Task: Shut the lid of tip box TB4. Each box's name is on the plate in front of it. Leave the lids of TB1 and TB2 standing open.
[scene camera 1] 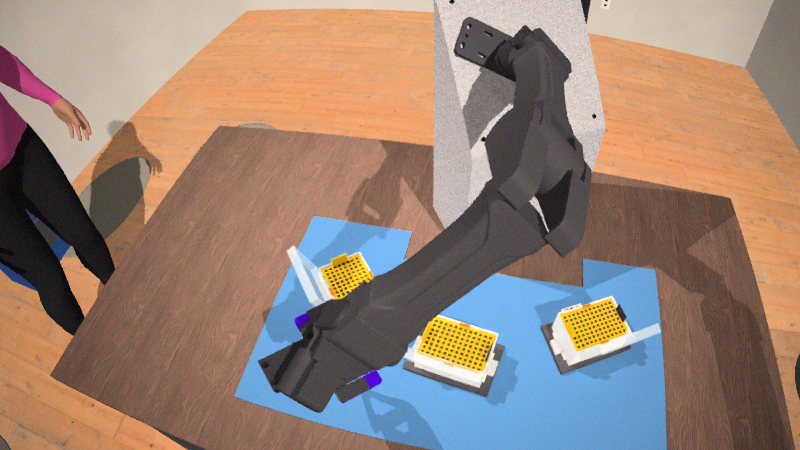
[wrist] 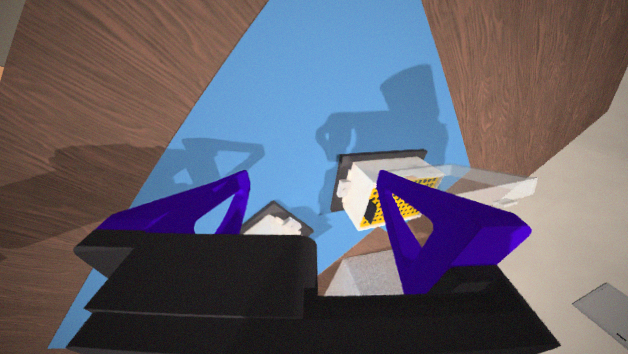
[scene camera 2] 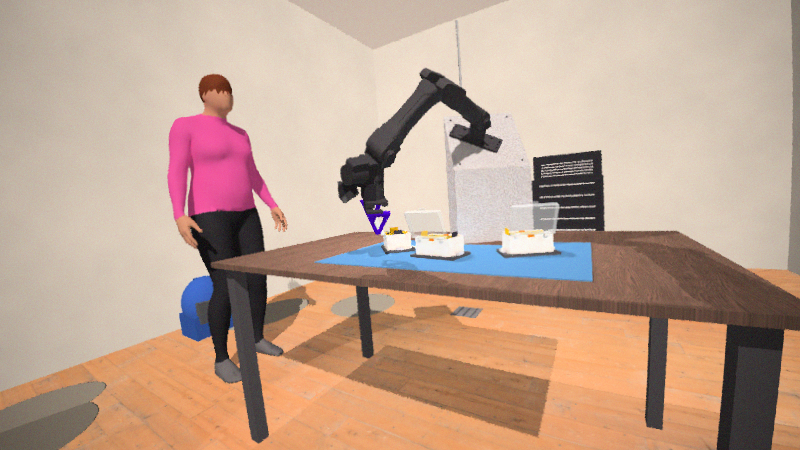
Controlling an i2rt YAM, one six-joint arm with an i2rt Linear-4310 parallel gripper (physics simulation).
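Seen in the pictures: gripper, fingertip midpoint: [wrist: 313,177] [scene camera 2: 374,228]; arm's base, origin of the base link: [scene camera 1: 510,59] [scene camera 2: 475,138].
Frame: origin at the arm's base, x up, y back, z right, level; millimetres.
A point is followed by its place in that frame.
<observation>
Three white tip boxes with yellow racks stand on dark bases; I cannot read their name plates. The left box [scene camera 1: 345,275] [scene camera 2: 397,241] @[x -358, y -357, z 104 mm] [wrist: 359,197] @[x -352, y -358, z 104 mm] has its clear lid [scene camera 1: 306,277] @[x -249, y -391, z 181 mm] [wrist: 492,186] @[x -255, y -400, z 189 mm] open, leaning outward. The middle box [scene camera 1: 455,344] [scene camera 2: 439,246] @[x -357, y -383, z -106 mm] [wrist: 274,226] @[x -367, y -384, z -17 mm] has its lid [scene camera 2: 423,221] @[x -279, y -422, z -86 mm] upright; in scene camera 1 the arm hides most of that side. The right box [scene camera 1: 595,324] [scene camera 2: 527,244] @[x -362, y -240, z -306 mm] has its lid [scene camera 1: 643,333] @[x -250, y -244, z -358 mm] [scene camera 2: 535,217] @[x -284, y -258, z -338 mm] open. My gripper [scene camera 1: 337,350] @[x -297, y -475, z 73 mm] [scene camera 2: 378,231] @[x -297, y -475, z 73 mm] [wrist: 313,177] @[x -297, y -475, z 73 mm] is open and empty, in front of the left box, one finger overlapping it in the wrist view.
The boxes stand on a blue mat [scene camera 1: 559,414] @[x -395, y -365, z -288 mm] [scene camera 2: 576,263] @[x -394, y -273, z -443 mm] [wrist: 320,50] @[x -394, y -526, z 144 mm] on a brown wooden table [scene camera 1: 184,279] @[x -397, y -466, z 515 mm] [scene camera 2: 643,268] @[x -397, y -249, z -575 mm] [wrist: 150,60] @[x -397, y -592, z 13 mm]. A grey speckled pedestal [scene camera 1: 450,139] @[x -148, y -81, z 72 mm] [scene camera 2: 486,195] @[x -223, y -53, z -69 mm] stands behind. A person [scene camera 1: 39,223] [scene camera 2: 218,167] in pink stands left of the table.
</observation>
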